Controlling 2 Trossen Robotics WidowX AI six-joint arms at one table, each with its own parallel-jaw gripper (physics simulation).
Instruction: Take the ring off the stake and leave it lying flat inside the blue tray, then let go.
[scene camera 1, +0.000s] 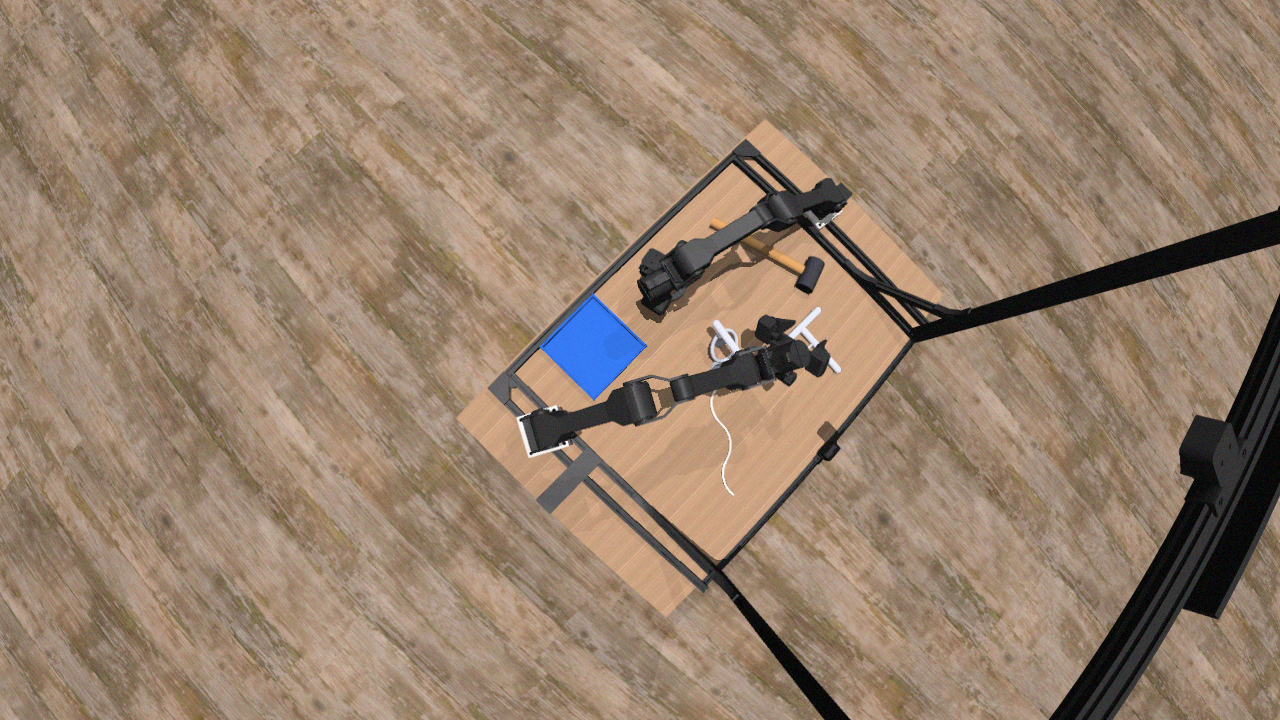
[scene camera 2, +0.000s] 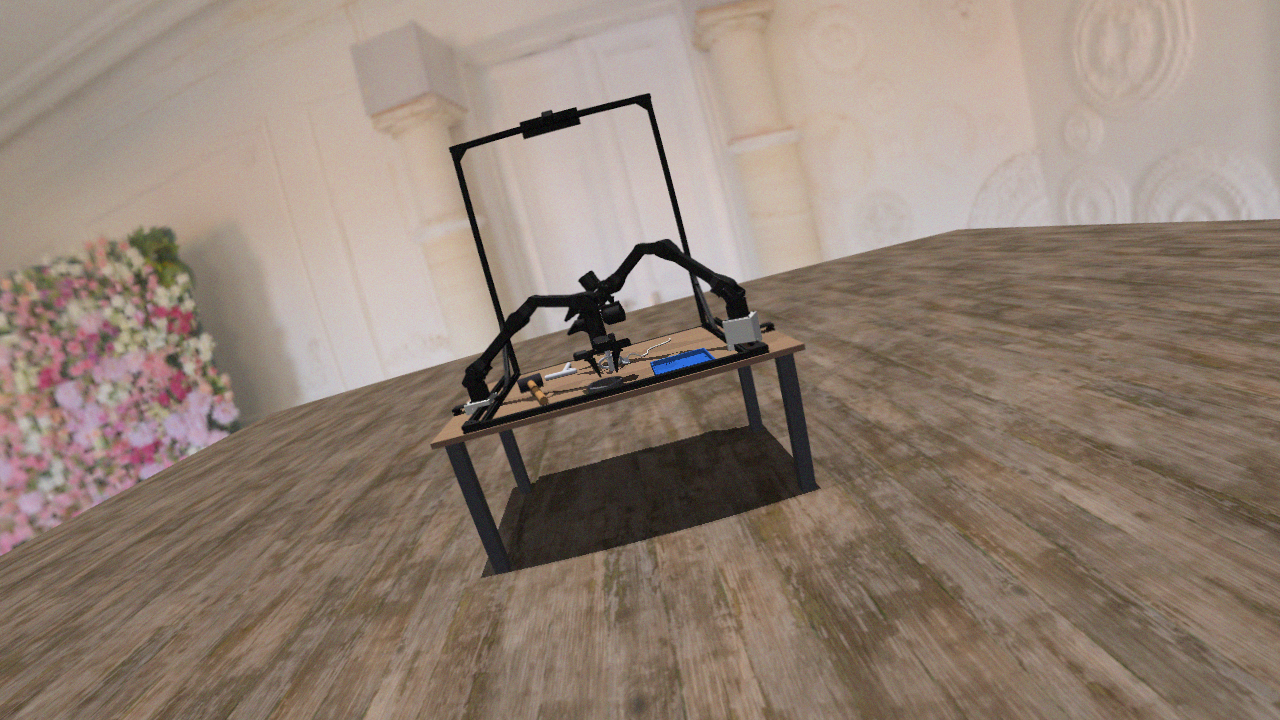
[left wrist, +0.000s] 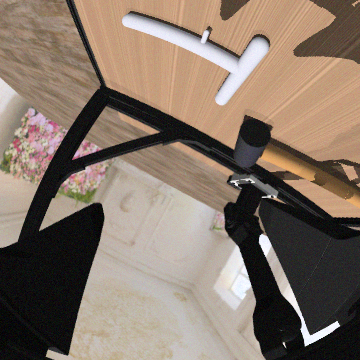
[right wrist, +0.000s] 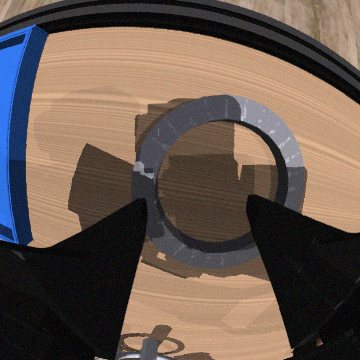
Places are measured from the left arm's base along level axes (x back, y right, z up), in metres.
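Pixels of known places: left gripper, fingertip midpoint: (scene camera 1: 810, 331) (scene camera 2: 566, 327) (left wrist: 183, 208); right gripper, fingertip midpoint: (scene camera 2: 609, 375) (right wrist: 197, 204); left arm's base at its link origin: (scene camera 1: 542, 431) (scene camera 2: 739, 316); right arm's base at its link origin: (scene camera 1: 820, 206) (scene camera 2: 480, 398) (left wrist: 252, 189).
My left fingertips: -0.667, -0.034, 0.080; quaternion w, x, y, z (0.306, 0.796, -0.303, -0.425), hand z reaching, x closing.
Note:
For each thing: its top centre in the pictures, then the offset to it from my left fingertips, as dx, dy, dz. "*": a spot on its surface instead.
- dark grey ring at its top centre: (right wrist: 226, 192) (scene camera 2: 604, 382) +0.258, -0.252, -0.166
- blue tray at its top centre: (scene camera 1: 593, 345) (scene camera 2: 681, 360) +0.492, -0.135, -0.158
- upright white stake at its top centre: (scene camera 1: 731, 342) +0.174, -0.034, -0.073
- black-headed mallet at its top centre: (left wrist: 313, 191) (scene camera 1: 769, 246) (scene camera 2: 533, 382) -0.027, -0.253, -0.131
- white T-shaped piece at its top centre: (left wrist: 177, 51) (scene camera 1: 824, 344) (scene camera 2: 562, 367) -0.098, +0.039, -0.161
- white cord at a spot on its surface: (scene camera 1: 730, 447) * +0.233, +0.216, -0.176
A dark grey ring (right wrist: 295, 185) (scene camera 2: 605, 385) lies flat on the table, off any stake, beside the blue tray (scene camera 1: 586, 344) (scene camera 2: 682, 362) (right wrist: 7, 125). In scene camera 1 the right arm hides it. My right gripper (scene camera 1: 653, 304) (scene camera 2: 605, 369) (right wrist: 197, 204) is partly open and empty above the ring, its fingertips over opposite sides of the band in the right wrist view. My left gripper (scene camera 1: 796, 342) (left wrist: 183, 208) is wide open and empty, high over the table. An upright white stake (scene camera 1: 725, 335) with a round wire base stands near the table's middle; its lower end also shows in the right wrist view.
A black-headed mallet (scene camera 1: 809, 274) (scene camera 2: 531, 383) (left wrist: 252, 142) lies beneath and beside the right arm. A white T-shaped piece (scene camera 1: 810, 317) (scene camera 2: 562, 369) (left wrist: 242, 67) lies below the left gripper. A white cord (scene camera 1: 730, 447) curls beyond the left arm. Black rails edge the table.

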